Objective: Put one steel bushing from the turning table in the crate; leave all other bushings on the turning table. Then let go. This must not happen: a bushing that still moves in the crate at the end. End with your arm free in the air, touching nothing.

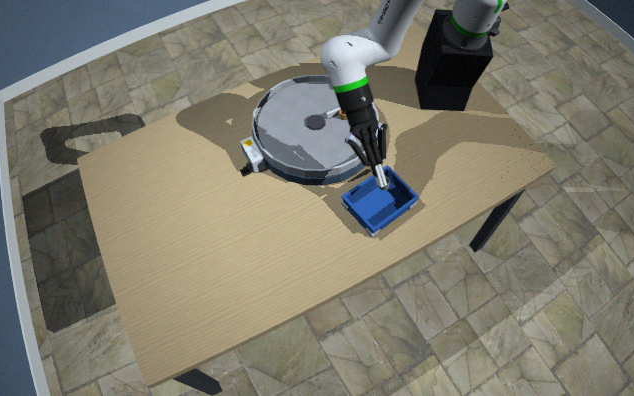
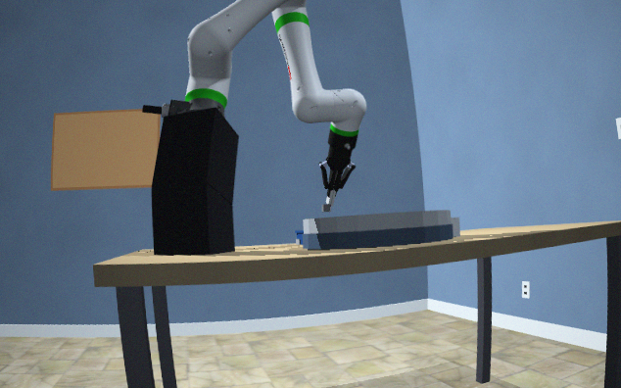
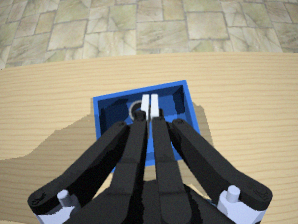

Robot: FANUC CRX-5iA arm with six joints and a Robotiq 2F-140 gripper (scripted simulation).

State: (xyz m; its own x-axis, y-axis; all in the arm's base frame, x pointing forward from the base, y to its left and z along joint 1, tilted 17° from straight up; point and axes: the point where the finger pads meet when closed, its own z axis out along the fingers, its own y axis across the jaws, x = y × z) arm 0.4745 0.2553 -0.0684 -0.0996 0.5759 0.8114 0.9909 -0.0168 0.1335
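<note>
The blue crate is 10 mm behind my hand, 10 mm to the left of it and 140 mm below it. From my hand the other things lie so: round grey turning table (30 mm ahead, 330 mm to the right, 110 mm below).
</note>
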